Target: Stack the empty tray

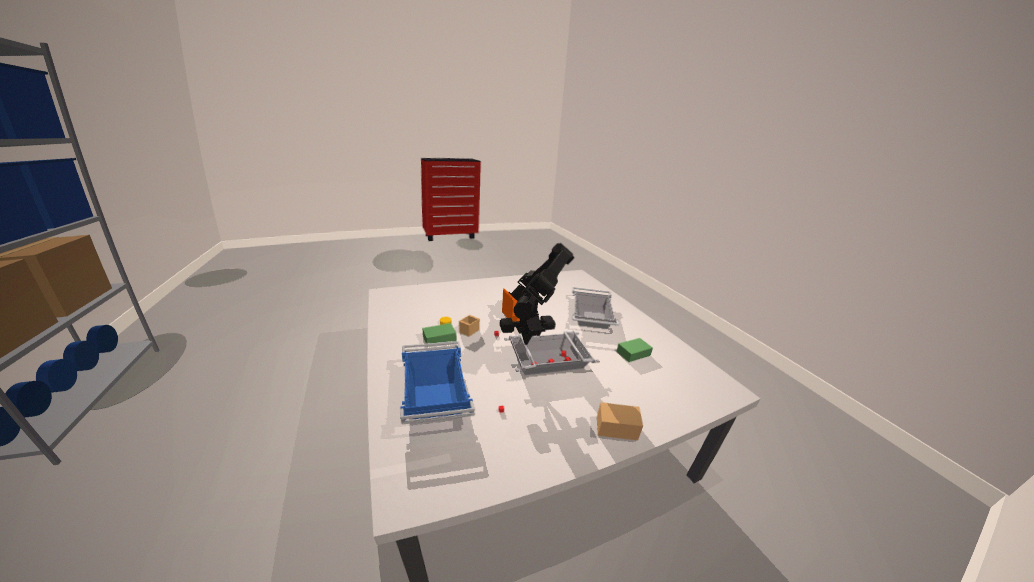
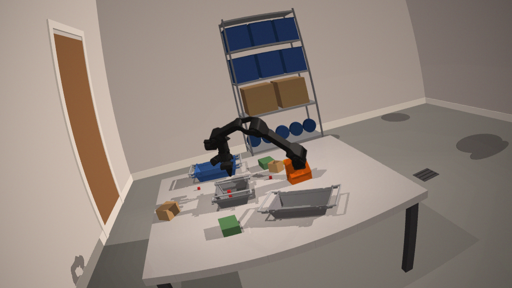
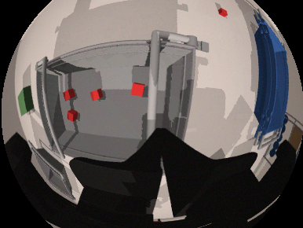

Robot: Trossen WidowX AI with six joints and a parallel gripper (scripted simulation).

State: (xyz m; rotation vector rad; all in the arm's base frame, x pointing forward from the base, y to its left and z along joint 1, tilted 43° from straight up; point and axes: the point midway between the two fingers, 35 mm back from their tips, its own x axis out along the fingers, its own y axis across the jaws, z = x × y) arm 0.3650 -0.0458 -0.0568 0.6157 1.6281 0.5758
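Right now my gripper tip is 290 mm past the grey plastic tray, 440 mm to the right of it and 40 mm above it. Round my gripper tip: red cube: 210 mm ahead, 140 mm to the right, 80 mm below.
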